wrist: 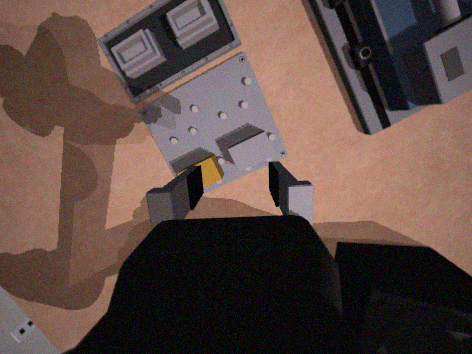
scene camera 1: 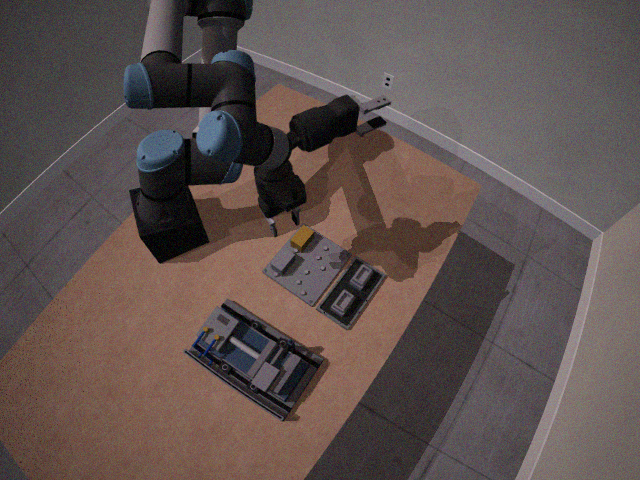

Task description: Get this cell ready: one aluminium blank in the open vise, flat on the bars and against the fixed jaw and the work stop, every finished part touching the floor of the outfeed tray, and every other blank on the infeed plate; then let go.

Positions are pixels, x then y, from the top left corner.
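A finished part (wrist: 137,54) is 38 cm from the lens.
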